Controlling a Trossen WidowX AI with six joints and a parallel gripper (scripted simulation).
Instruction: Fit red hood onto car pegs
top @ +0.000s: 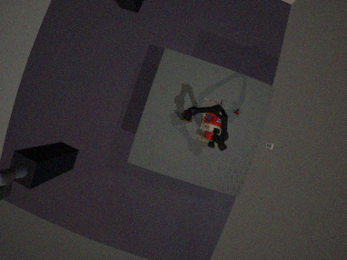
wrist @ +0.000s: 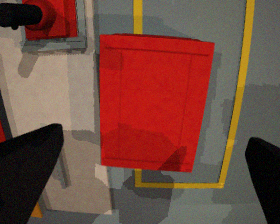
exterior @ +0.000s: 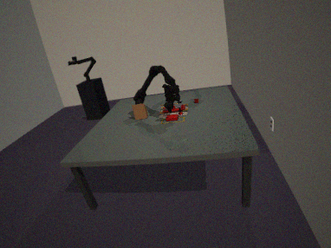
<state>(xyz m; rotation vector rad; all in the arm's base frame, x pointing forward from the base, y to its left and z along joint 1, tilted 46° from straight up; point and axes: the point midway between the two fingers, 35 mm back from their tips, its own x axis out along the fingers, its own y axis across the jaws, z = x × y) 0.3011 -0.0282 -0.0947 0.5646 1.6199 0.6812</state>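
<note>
My gripper tip is now 10 mm past the red hood and 60 mm above it.
</note>
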